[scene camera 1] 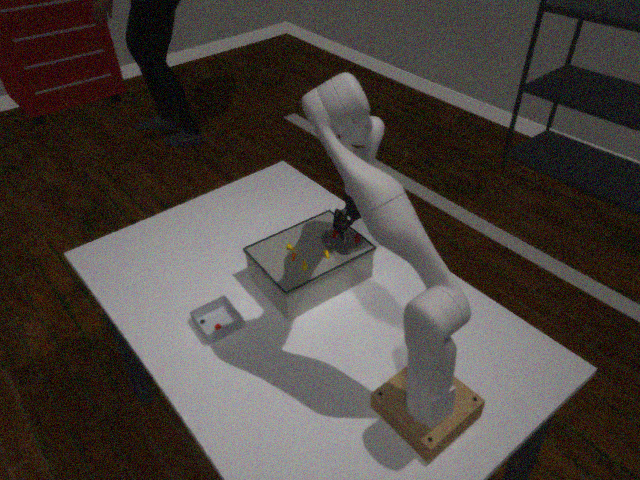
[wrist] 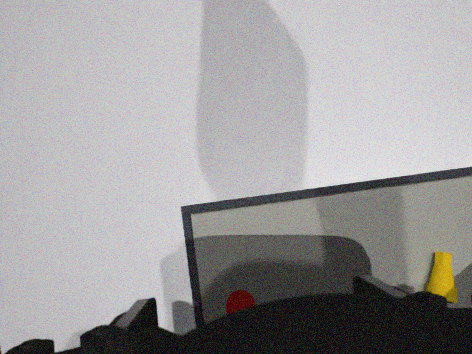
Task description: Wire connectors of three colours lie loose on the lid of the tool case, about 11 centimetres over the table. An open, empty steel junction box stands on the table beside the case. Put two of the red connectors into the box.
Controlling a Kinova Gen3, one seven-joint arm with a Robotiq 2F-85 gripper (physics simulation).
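Places are measured from the arm's base along level axes (x back, y right, z up), in centimetres.
Where they show: gripper, between the fingertips: [scene camera 1: 357,233]; arm's base, origin of its link: [scene camera 1: 427,405].
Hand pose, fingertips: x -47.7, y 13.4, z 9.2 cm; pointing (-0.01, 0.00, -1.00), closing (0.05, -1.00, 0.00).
Things, the pixels of their top centre, and the offset from my fingertips. Level surfaces: height alone.
- grey steel junction box, centre of its top: [scene camera 1: 216,314] dx -2.4, dy -42.2, dz -10.7 cm
- orange connector, centre of its top: [scene camera 1: 293,255] dx -3.7, dy -18.2, dz -2.3 cm
- white table, height of its surface: dz -14.5 cm
The grey steel junction box [scene camera 1: 227,333] stands on the table left of the tool case, with one red connector [scene camera 1: 218,326] on its floor. My gripper [scene camera 1: 345,226] [wrist: 257,310] is open and empty, low over the far right part of the tool case lid [scene camera 1: 266,253] [wrist: 280,222]. A red connector [scene camera 1: 356,239] [wrist: 240,302] lies on the lid near its corner; the gripper body partly covers it in the wrist view. Another red connector [scene camera 1: 334,234] shows close to the fingers in the scene view. Yellow connectors [scene camera 1: 326,253] [wrist: 441,275] [scene camera 1: 289,246] [scene camera 1: 305,265] and an orange connector [scene camera 1: 294,256] also lie on the lid.
The white table [scene camera 1: 170,227] [wrist: 100,125] carries the case, the box and the wooden base plate [scene camera 1: 392,400] of my arm. A red drawer cabinet [scene camera 1: 62,56], a standing person's legs [scene camera 1: 155,56] and a dark shelf rack [scene camera 1: 523,77] are beyond the table.
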